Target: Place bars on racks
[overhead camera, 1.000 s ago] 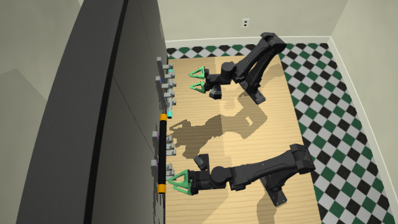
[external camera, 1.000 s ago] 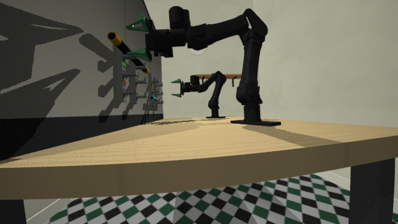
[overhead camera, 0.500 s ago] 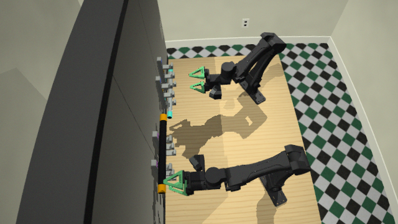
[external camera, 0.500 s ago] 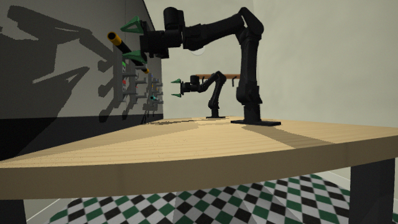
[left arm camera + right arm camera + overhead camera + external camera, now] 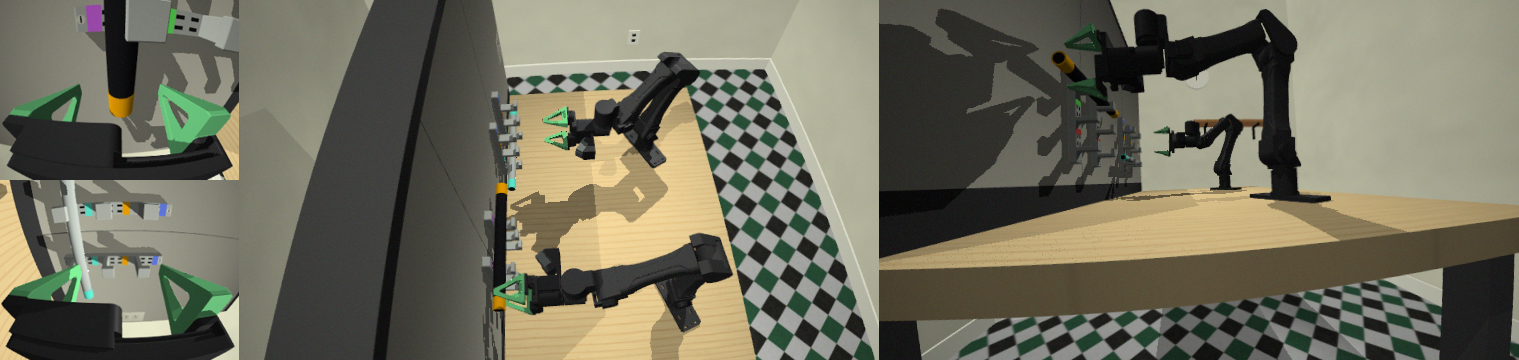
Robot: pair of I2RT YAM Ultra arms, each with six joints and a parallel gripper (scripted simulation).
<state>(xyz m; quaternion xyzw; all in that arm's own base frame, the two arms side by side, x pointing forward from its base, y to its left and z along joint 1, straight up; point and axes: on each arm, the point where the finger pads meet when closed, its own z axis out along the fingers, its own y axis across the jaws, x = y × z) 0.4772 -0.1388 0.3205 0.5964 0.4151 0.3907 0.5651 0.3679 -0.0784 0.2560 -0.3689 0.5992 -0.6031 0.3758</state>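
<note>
The black bar lies 140 mm to the right of my left hand. The rest, counted from my left hand: pale bar (10 mm behind, 540 mm to the right, 150 mm below).
Right now my right hand is 120 mm short of the pale bar, 10 mm to the left of it and 90 mm above it. From my right hand the other things lie so: black bar 130 mm ahead, 390 mm to the left, 60 mm above.
</note>
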